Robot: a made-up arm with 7 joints.
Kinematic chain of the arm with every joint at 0, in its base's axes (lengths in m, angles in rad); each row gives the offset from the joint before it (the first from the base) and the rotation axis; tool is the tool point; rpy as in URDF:
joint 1: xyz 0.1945 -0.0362 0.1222 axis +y
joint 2: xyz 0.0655 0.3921 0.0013 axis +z
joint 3: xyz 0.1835 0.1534 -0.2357 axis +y
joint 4: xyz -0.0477 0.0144 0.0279 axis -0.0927 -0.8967 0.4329
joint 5: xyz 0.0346 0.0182 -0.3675 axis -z
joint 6: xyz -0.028 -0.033 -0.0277 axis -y
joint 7: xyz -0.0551 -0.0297 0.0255 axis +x
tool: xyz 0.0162 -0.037 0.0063 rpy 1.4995 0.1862 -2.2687
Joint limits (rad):
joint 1: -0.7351..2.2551
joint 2: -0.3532..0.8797
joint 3: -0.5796..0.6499
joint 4: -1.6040..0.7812
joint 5: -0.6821..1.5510
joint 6: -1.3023..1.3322
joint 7: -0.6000..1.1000
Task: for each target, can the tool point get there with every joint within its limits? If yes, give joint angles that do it. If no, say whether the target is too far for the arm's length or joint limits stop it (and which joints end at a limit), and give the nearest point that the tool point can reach.
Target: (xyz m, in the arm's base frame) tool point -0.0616 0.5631 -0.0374
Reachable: yes | joints 0.5653 -0.0353 0.4673 -0.7978 0.4117 -0.6142 0.4598
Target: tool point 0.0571 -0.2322 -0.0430
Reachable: no: joint limits stop it (at a limit: joint 2, joint 3, joint 5, joint 6) | nearest point -0.0192 0.2430 -0.1348 | short by 0.490 m
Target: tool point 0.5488 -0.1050 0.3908
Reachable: no: joint limits stop it (at a limit: joint 1, joint 2, joint 3, joint 4, joint 5) | nearest point 0.8111 0.2689 0.3009 | short by 0.465 m
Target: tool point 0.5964 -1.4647 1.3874
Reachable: no: too far | nearest point 0.1404 0.2637 0.5037 | short by 1.994 m
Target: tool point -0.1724 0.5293 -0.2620
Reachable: yes | joints 0.4677 0.6992 -0.2919 -0.7702 1.1544 -0.3670 -0.0741
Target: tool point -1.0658 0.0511 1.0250
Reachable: no: too far | nearest point -0.4882 0.4079 0.3499 | short by 0.957 m
